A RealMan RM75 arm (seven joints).
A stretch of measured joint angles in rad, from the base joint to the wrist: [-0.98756, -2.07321, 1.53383, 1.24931, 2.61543, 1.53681, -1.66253]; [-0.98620, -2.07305, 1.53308, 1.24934, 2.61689, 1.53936, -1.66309]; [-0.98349, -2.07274, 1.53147, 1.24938, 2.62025, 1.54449, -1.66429]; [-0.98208, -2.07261, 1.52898, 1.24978, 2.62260, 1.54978, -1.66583]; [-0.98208, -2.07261, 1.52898, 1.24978, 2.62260, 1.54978, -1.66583]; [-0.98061, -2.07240, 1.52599, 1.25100, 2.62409, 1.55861, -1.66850]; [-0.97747, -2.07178, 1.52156, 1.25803, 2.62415, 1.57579, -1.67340]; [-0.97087, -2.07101, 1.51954, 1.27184, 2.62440, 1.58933, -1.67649]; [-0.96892, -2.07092, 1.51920, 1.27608, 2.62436, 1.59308, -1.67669]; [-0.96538, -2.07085, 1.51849, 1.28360, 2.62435, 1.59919, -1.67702]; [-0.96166, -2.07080, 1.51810, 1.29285, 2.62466, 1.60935, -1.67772]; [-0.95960, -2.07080, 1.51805, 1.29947, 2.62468, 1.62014, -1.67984]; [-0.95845, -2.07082, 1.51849, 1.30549, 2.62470, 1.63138, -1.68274]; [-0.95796, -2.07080, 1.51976, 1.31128, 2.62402, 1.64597, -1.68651]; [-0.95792, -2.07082, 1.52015, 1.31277, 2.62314, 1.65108, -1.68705]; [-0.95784, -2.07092, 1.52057, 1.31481, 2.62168, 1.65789, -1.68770]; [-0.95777, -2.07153, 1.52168, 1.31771, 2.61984, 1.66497, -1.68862]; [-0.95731, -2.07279, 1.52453, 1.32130, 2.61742, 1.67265, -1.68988]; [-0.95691, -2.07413, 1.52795, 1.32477, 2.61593, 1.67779, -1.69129]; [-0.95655, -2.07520, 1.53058, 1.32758, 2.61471, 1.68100, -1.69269]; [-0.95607, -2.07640, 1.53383, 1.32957, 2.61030, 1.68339, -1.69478]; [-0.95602, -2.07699, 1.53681, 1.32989, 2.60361, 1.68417, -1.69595]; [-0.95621, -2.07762, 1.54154, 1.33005, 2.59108, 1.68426, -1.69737]
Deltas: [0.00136, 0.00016, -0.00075, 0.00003, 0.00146, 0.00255, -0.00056]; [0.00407, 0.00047, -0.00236, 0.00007, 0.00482, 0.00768, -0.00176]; [0.00548, 0.00060, -0.00485, 0.00047, 0.00717, 0.01297, -0.00330]; [0.00548, 0.00060, -0.00485, 0.00047, 0.00717, 0.01297, -0.00330]; [0.00695, 0.00081, -0.00784, 0.00169, 0.00866, 0.02180, -0.00597]; [0.01009, 0.00143, -0.01227, 0.00872, 0.00872, 0.03898, -0.01087]; [0.01669, 0.00220, -0.01429, 0.02253, 0.00897, 0.05252, -0.01396]; [0.01864, 0.00229, -0.01463, 0.02677, 0.00893, 0.05627, -0.01416]; [0.02218, 0.00236, -0.01534, 0.03429, 0.00892, 0.06238, -0.01449]; [0.02590, 0.00241, -0.01573, 0.04354, 0.00923, 0.07254, -0.01519]; [0.02796, 0.00241, -0.01578, 0.05016, 0.00925, 0.08333, -0.01731]; [0.02911, 0.00239, -0.01534, 0.05618, 0.00927, 0.09457, -0.02021]; [0.02960, 0.00241, -0.01407, 0.06197, 0.00859, 0.10916, -0.02398]; [0.02964, 0.00239, -0.01368, 0.06346, 0.00771, 0.11427, -0.02452]; [0.02972, 0.00229, -0.01326, 0.06550, 0.00625, 0.12108, -0.02517]; [0.02979, 0.00168, -0.01215, 0.06840, 0.00441, 0.12816, -0.02609]; [0.03025, 0.00042, -0.00930, 0.07199, 0.00199, 0.13584, -0.02735]; [0.03065, -0.00092, -0.00588, 0.07546, 0.00050, 0.14098, -0.02876]; [0.03101, -0.00199, -0.00325, 0.07827, -0.00072, 0.14419, -0.03016]; [0.03149, -0.00319, 0.00000, 0.08026, -0.00513, 0.14658, -0.03225]; [0.03154, -0.00378, 0.00298, 0.08058, -0.01182, 0.14736, -0.03342]; [0.03135, -0.00441, 0.00771, 0.08074, -0.02435, 0.14745, -0.03484]
